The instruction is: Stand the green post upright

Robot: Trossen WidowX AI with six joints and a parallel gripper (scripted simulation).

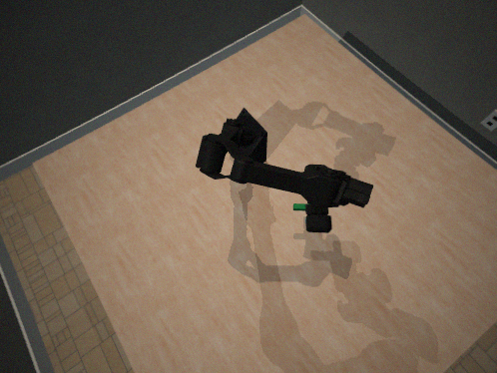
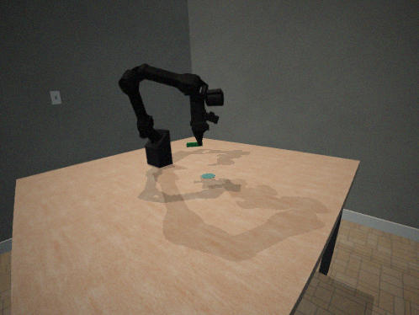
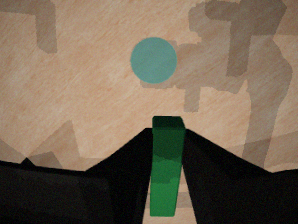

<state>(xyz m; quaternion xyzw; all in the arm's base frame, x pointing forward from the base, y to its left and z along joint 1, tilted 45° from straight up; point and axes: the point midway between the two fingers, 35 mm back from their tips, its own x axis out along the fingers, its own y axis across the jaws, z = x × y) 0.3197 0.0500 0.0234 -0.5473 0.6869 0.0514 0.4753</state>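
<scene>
Right now my hand is 180 mm above the cyan circle, 30 mm to the right of it and 10 mm short of it. From my hand the other things lie so: green post: 30 mm below, 20 mm to the right, 10 mm behind.
</scene>
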